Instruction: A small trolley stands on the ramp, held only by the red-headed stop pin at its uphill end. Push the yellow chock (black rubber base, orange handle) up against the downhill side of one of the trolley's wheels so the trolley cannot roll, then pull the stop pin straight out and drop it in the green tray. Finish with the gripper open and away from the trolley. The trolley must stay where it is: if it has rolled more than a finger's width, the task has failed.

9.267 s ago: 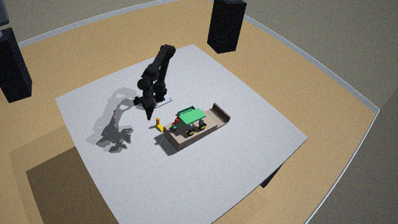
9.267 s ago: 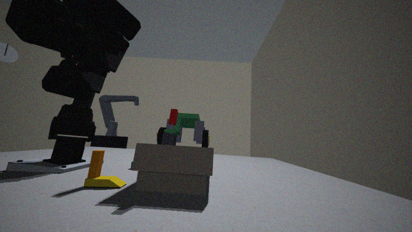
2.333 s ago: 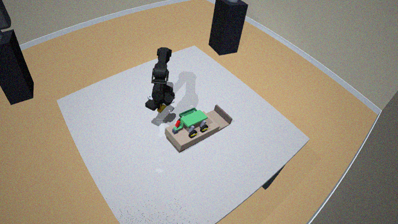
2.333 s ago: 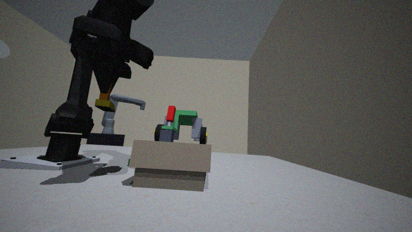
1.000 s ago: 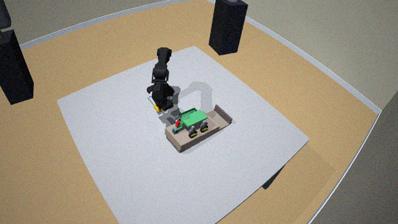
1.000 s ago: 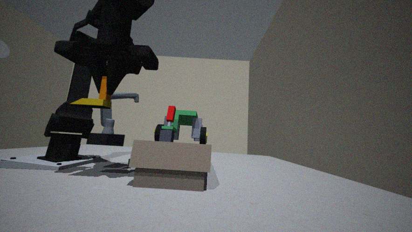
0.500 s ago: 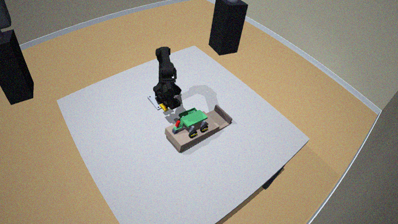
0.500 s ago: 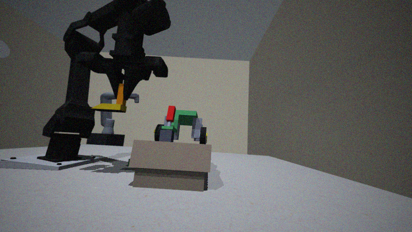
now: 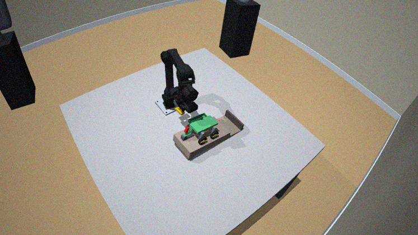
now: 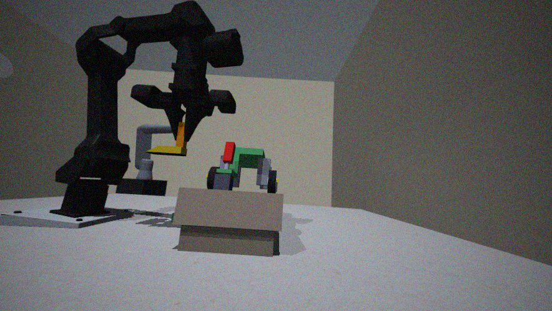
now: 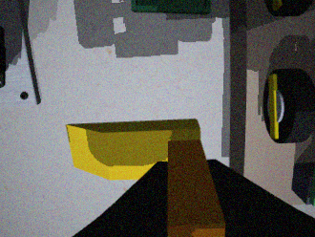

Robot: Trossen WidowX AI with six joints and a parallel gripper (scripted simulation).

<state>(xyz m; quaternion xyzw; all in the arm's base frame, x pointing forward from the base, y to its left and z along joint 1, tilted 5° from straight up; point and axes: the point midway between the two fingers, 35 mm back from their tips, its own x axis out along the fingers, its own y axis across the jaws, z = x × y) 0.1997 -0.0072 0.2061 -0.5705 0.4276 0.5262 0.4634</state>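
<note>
Now: gripper tip 120 mm short of the stop pin, 40 mm above it and 30 mm to the left of it. Round my gripper tip: yellow chock 20 mm behind, 10 mm below; then brown ramp 130 mm below, 110 mm ahead, 80 mm to the left; then green-decked trolley 120 mm ahead, 70 mm to the left, 60 mm below.
</note>
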